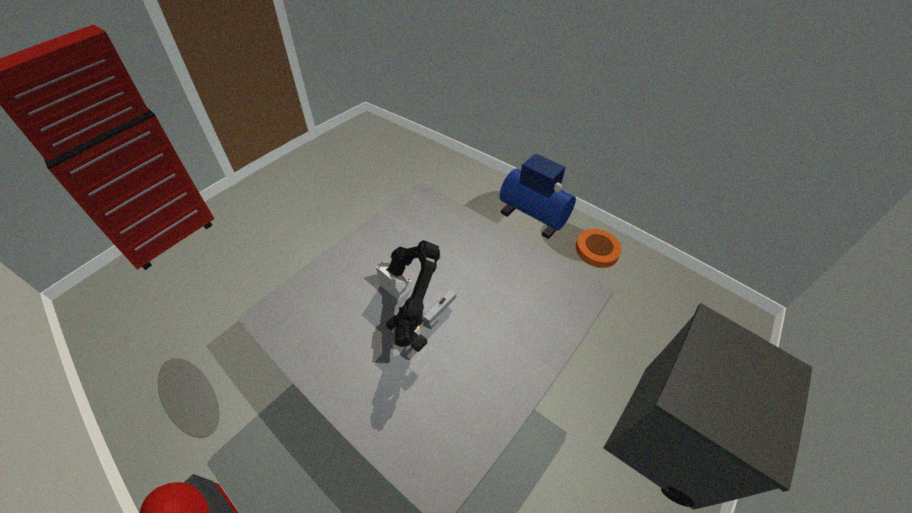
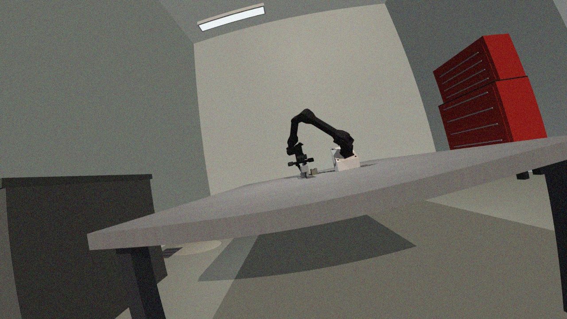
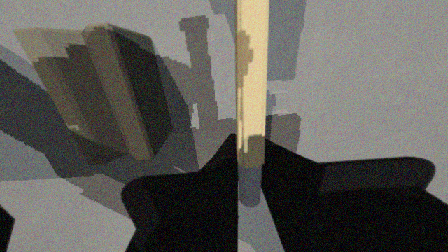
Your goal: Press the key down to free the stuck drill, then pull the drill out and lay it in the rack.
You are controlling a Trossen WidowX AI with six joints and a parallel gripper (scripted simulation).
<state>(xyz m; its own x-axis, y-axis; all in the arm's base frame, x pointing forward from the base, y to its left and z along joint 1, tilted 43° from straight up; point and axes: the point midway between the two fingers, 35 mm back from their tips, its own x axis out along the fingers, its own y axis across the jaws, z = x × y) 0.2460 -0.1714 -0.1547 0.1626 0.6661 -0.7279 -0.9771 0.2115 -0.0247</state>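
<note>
Right now my gripper tip is 10 mm short of the drill, 40 mm to the right of it and 30 mm below it. From my gripper tip the other things lie so: dark blue key 30 mm ahead, 230 mm to the left, 30 mm above; pale grey block 30 mm ahead, 200 mm to the left, 30 mm above; rack 70 mm behind, 50 mm to the left.
</note>
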